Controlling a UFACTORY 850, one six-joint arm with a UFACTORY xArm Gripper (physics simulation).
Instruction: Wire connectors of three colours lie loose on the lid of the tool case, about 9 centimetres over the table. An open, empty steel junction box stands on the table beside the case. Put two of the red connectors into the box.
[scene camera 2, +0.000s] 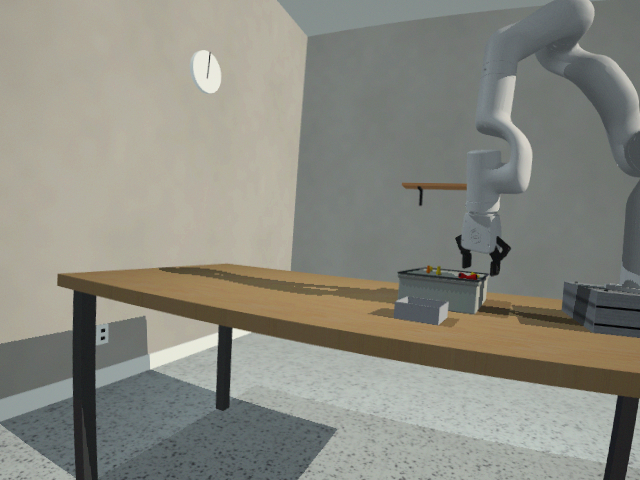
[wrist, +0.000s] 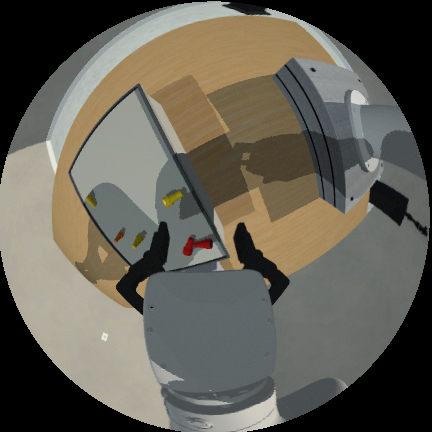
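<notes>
The gripper is visible, including in the wrist view. Also pictured: a tool case and a steel junction box.
</notes>
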